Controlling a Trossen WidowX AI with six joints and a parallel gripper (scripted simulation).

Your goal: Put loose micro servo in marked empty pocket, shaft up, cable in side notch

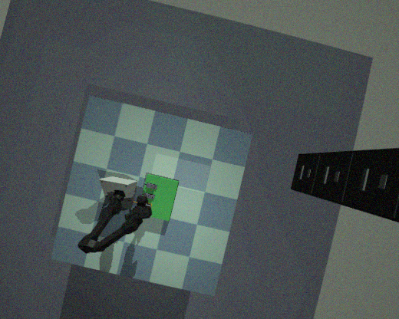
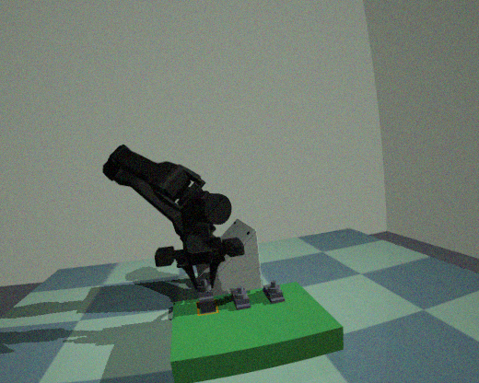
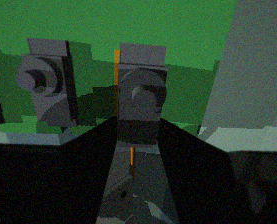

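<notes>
Now: the green deck 13 cm ahead of my gripper tip, 6 cm to the left of it and 6 cm below it.
</notes>
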